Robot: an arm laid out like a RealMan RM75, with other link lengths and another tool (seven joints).
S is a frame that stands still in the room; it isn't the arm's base.
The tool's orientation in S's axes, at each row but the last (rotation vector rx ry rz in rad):
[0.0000 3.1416 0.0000]
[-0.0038 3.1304 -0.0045]
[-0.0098 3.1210 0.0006]
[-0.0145 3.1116 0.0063]
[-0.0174 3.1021 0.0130]
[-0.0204 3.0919 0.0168]
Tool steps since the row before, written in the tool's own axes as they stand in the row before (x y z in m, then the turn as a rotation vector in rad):
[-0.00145 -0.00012 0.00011 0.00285 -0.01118 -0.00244]
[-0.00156 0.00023 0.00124 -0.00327 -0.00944 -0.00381]
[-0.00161 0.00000 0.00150 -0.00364 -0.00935 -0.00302]
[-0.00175 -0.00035 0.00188 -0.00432 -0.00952 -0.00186]
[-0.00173 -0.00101 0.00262 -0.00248 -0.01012 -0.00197]
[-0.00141 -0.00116 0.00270 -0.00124 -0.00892 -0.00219]
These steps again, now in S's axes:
[0.00145 -0.00012 -0.00011 -0.00285 -0.01118 0.00244]
[0.00157 0.00023 -0.00122 0.00325 -0.00942 0.00387]
[0.00164 0.00001 -0.00147 0.00364 -0.00933 0.00309]
[0.00181 -0.00033 -0.00183 0.00435 -0.00949 0.00195]
[0.00184 -0.00097 -0.00256 0.00252 -0.01011 0.00198]
[0.00156 -0.00111 -0.00264 0.00125 -0.00893 0.00215]

